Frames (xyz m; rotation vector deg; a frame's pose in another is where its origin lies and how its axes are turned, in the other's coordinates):
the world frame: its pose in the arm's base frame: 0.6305 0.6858 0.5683 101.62 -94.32 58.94
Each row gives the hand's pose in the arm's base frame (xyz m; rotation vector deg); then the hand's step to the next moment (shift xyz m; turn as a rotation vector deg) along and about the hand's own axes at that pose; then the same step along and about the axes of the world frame.
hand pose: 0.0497 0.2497 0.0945 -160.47 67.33 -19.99
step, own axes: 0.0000 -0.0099 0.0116 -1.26 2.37 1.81
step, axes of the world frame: -0.0120 -0.0092 0.0021 -1.39 2.44 1.62
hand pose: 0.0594 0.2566 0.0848 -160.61 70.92 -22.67
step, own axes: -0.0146 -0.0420 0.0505 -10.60 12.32 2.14
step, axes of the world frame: -0.0589 -0.0322 0.0043 -4.20 15.79 1.31
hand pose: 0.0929 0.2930 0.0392 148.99 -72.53 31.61
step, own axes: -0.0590 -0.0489 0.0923 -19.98 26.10 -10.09
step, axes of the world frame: -0.1128 -0.0190 0.0362 0.78 33.32 -8.46
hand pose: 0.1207 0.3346 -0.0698 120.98 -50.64 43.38
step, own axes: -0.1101 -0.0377 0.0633 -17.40 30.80 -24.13
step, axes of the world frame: -0.1089 0.0366 0.0659 5.64 36.05 -22.42
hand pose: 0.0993 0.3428 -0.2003 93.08 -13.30 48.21
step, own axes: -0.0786 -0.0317 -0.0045 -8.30 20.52 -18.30
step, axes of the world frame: -0.0518 0.0500 0.0450 3.59 21.87 -18.27
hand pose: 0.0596 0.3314 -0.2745 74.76 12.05 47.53
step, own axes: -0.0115 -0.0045 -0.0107 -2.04 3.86 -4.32
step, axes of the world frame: -0.0087 0.0134 0.0034 0.15 4.94 -3.65
